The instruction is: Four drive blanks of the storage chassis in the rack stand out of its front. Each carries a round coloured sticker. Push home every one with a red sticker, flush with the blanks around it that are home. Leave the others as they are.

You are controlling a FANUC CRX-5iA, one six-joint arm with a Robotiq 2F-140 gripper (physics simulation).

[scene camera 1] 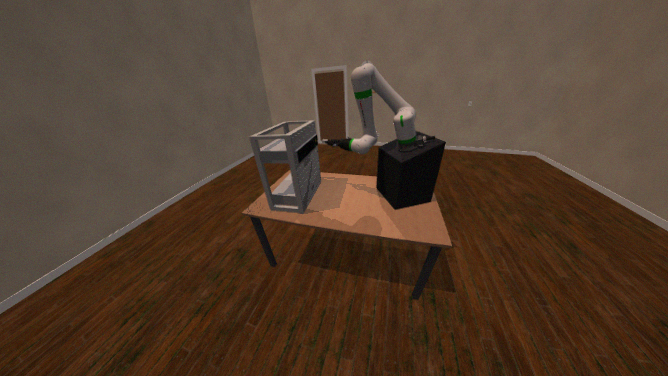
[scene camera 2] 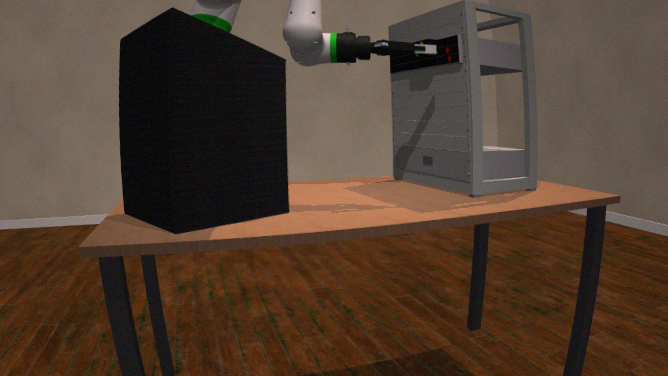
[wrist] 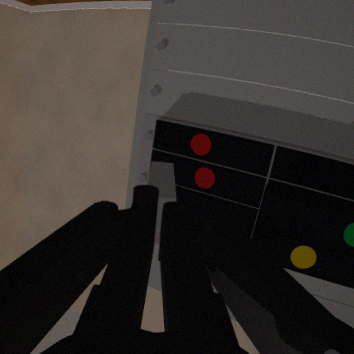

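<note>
The storage chassis point(scene camera 1: 307, 148) point(scene camera 2: 430, 61) point(wrist: 310, 172) is a black band high in the grey rack point(scene camera 1: 298, 185) point(scene camera 2: 476, 115) point(wrist: 250, 55). In the wrist view, two drive blanks with a red sticker, one sticker point(wrist: 201, 144) point(scene camera 2: 449, 59) and the other point(wrist: 204, 178) point(scene camera 2: 447, 50), lie in neighbouring rows at the chassis's left end. A yellow sticker point(wrist: 303, 257) and a partly cut-off green sticker point(wrist: 349, 234) are to the right. How far each blank stands out is hard to tell. My gripper point(scene camera 1: 325, 142) point(scene camera 2: 433, 49) point(wrist: 160, 179) is shut and empty, its tips in front of the chassis beside the second red sticker.
The rack stands on the wooden table point(scene camera 1: 360, 220) point(scene camera 2: 320, 225). The black pedestal point(scene camera 1: 410, 180) point(scene camera 2: 210, 130) carries the arm opposite the rack's front. Plain grey panels point(scene camera 2: 425, 110) lie below the chassis. The rack's side post point(wrist: 145, 135) borders the red-stickered blanks in the wrist view.
</note>
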